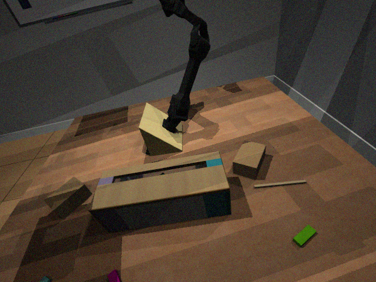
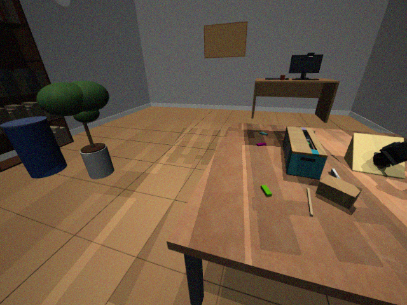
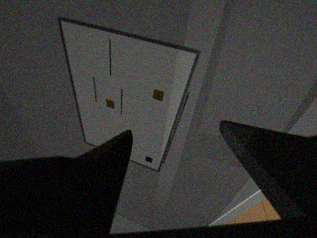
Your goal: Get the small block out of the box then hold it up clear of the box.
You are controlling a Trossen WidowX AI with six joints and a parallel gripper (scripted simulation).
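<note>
My gripper tip is now 86 cm short of the long box and 49 cm above it. From my gripper tip the other things lie so: small green block 88 cm ahead, 47 cm below; thin stick 88 cm ahead, 55 cm below, 37 cm to the left.
</note>
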